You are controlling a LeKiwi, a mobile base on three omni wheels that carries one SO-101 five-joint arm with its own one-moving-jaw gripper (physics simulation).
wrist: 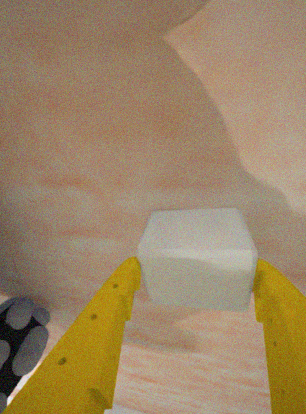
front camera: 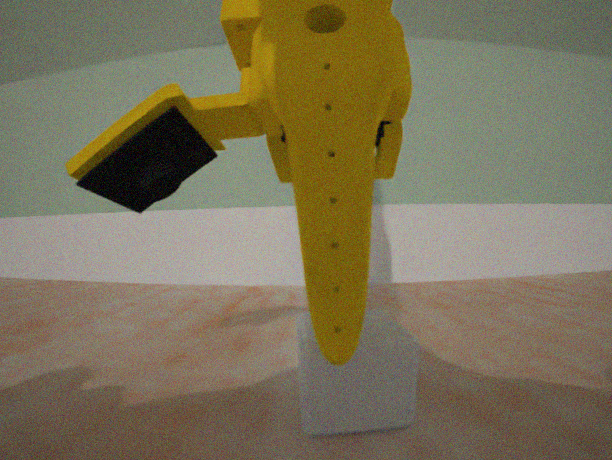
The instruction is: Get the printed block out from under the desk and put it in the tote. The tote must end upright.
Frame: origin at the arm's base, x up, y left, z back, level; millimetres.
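Seen in the pictures: hand, tool point: [wrist: 140, 269] [front camera: 338, 344].
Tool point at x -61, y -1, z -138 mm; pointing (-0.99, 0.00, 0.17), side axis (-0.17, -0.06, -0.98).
Pixels of each thing's middle, then the offset from my tool point to it. "pt": a spot on its surface instead.
- printed block, body centre: [front camera: 349, 365] [wrist: 194, 256] dy -4, dx -14, dz -20 mm
- white band, surface spot: [front camera: 150, 245] pt dy +213, dx +19, dz -314 mm
The printed block [front camera: 360, 395] [wrist: 197, 280], a pale grey-white cube with rounded edges, sits on the brown, wood-like floor. In the front view it is low and right of centre, partly hidden by the gripper. My gripper [front camera: 339, 357] [wrist: 197, 265] is lowered over it. In the wrist view the two yellow jaws press on the block's left and right sides near their tips, so the gripper is shut on the block. I cannot tell whether the block is clear of the floor. The tote does not show in these views.
A white band [front camera: 150, 245] crosses behind the floor, with a grey-green wall [front camera: 500, 130] beyond. A pale grey upright shape [front camera: 382, 240] shows behind the gripper. A base wheel [wrist: 22, 340] shows at the wrist view's lower left. Shadows lie across the floor.
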